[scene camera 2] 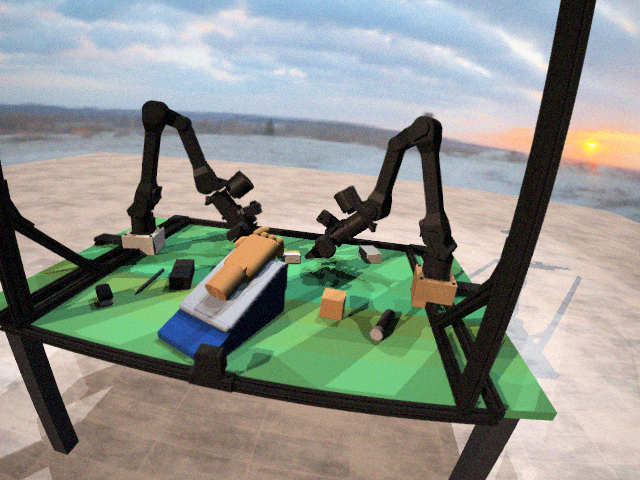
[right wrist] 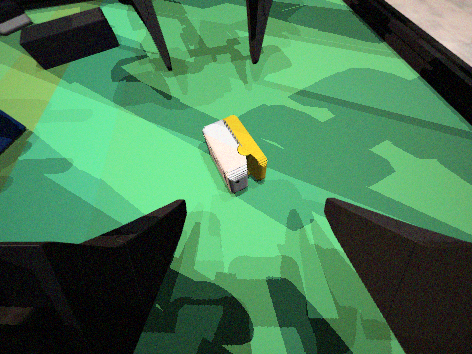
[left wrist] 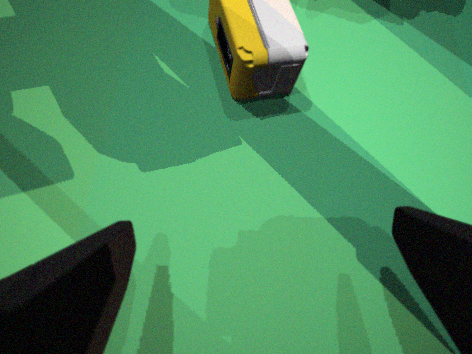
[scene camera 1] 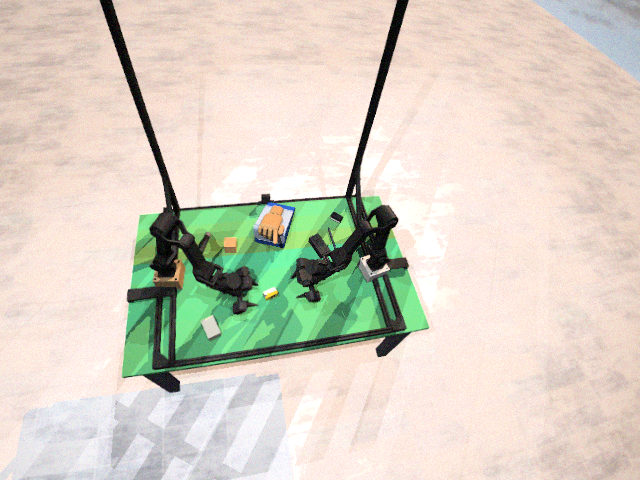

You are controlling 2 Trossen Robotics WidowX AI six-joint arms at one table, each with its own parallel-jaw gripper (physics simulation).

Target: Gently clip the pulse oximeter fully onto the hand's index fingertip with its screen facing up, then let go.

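Frame: origin at the left arm's base, x ahead, y left, z up, level; centimetres.
Where they show: left gripper, fingertip midpoint: (right wrist: 214, 66) (left wrist: 264, 227) (scene camera 1: 293, 287); right gripper, fingertip midpoint: (scene camera 2: 309, 253) (right wrist: 255, 205) (scene camera 1: 257, 295); left arm's base at its link origin: (scene camera 2: 143, 231) (scene camera 1: 374, 263); right arm's base at its link origin: (scene camera 2: 435, 274) (scene camera 1: 167, 270).
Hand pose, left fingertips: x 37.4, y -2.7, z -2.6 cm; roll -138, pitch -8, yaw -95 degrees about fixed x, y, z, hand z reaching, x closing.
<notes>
Things, the pixels of their top centre, and the offset from my left fingertips. "spot": a spot on its surface instead.
- yellow pulse oximeter at its top centre: (left wrist: 259, 5) (right wrist: 232, 140) (scene camera 2: 291, 252) (scene camera 1: 270, 292) dx +9.7, dy -1.5, dz -0.1 cm
- wedge at a spot on its surface: (scene camera 2: 191, 330) spot: dx -9.9, dy -42.5, dz -0.1 cm
- orange cube at its top centre: (scene camera 2: 334, 294) (scene camera 1: 229, 242) dx +19.0, dy -29.7, dz +1.7 cm
- dark cylinder at its top centre: (scene camera 2: 384, 318) (scene camera 1: 203, 240) dx +29.6, dy -35.7, dz -0.5 cm
- black box at its top centre: (right wrist: 62, 23) (scene camera 2: 182, 267) (scene camera 1: 319, 243) dx -19.2, dy -16.6, dz +0.3 cm
- pen at its top centre: (scene camera 2: 149, 279) dx -27.2, dy -19.3, dz -2.3 cm
- small black block at its top centre: (scene camera 2: 103, 288) (scene camera 1: 337, 215) dx -34.2, dy -29.3, dz +0.0 cm
- whitish box at its top centre: (scene camera 2: 370, 249) (scene camera 1: 210, 326) dx +36.2, dy +4.3, dz -0.3 cm
The white and yellow pulse oximeter (scene camera 1: 270, 293) (scene camera 2: 292, 256) (left wrist: 280, 30) (right wrist: 225, 150) lies on its side on the green table, its two halves side by side. A dark panel shows on the yellow half's side face in the left wrist view. My left gripper (scene camera 1: 296, 286) (left wrist: 264, 227) (right wrist: 214, 66) is open and empty, low over the table, a short way from the oximeter. My right gripper (scene camera 1: 256, 293) (right wrist: 255, 205) is open and empty on the oximeter's other side. The tan hand (scene camera 1: 272, 224) (scene camera 2: 250, 256) rests palm down on a wedge, with nothing visible on its fingers.
The wedge (scene camera 2: 191, 330) is blue with a white pad. An orange cube (scene camera 1: 230, 244) (scene camera 2: 332, 303), a dark cylinder (scene camera 2: 383, 324), a black box (scene camera 2: 181, 273) (right wrist: 70, 40), a pen (scene camera 2: 149, 280), a small black block (scene camera 2: 104, 294) and a whitish box (scene camera 1: 210, 327) (scene camera 2: 370, 253) lie around the table.
</notes>
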